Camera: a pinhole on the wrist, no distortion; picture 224 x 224 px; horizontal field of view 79.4 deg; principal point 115.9 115.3 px. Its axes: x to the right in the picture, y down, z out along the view. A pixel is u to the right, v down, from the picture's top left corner.
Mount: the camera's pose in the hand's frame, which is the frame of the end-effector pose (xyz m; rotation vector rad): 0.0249 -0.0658 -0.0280 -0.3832 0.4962 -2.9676
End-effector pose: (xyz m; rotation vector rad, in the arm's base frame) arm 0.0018 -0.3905 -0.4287 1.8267 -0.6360 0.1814
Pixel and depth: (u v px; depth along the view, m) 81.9 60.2 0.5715
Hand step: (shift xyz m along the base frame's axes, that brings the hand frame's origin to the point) 0.1519 -0.5948 -0.0622
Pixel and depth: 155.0 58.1 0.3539
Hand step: -0.0357 -0.3317 -0.1655
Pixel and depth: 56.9 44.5 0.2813
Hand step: 0.1261 -0.3001 0.0047
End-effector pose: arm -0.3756 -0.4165 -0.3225 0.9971 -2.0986 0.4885
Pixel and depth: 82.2 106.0 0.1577
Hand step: -0.0182 -0.1795 0.0094
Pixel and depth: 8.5 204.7 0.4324
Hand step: 0.0321 -0.6192 0.2564
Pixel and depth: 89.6 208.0 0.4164
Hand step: 0.1441 -0.5401 0.0314
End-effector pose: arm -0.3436 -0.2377 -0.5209 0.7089 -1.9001 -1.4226
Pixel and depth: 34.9 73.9 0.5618
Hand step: -0.6684 -0.0853 -0.0297
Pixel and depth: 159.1 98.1 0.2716
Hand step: -0.1950 0.1118 -0.1722
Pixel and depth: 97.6 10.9 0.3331
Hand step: -0.3627 0.1324 0.0340
